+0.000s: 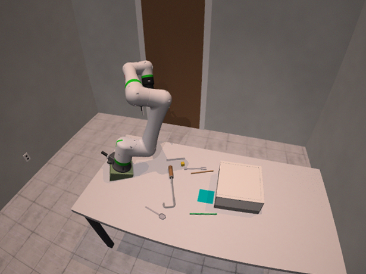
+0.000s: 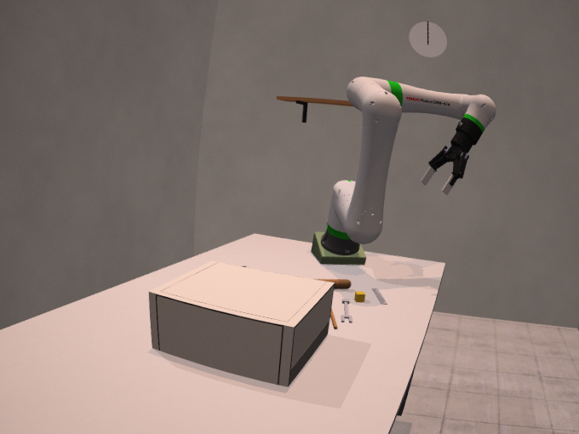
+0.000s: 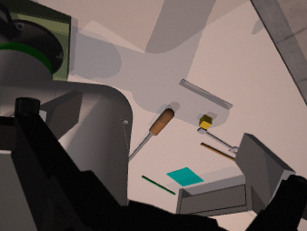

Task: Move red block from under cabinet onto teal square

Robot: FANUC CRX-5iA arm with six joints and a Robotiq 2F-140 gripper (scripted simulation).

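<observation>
Now: the yellow cube 33 cm below my hand, 31 cm ahead of it and 12 cm to the right of it. Also, from my hand: hook tool: 36 cm to the right, 33 cm below, 29 cm ahead; grey wrench: 41 cm ahead, 34 cm below, 12 cm to the right; flat grey bar: 34 cm below, 23 cm ahead, 8 cm to the right.
</observation>
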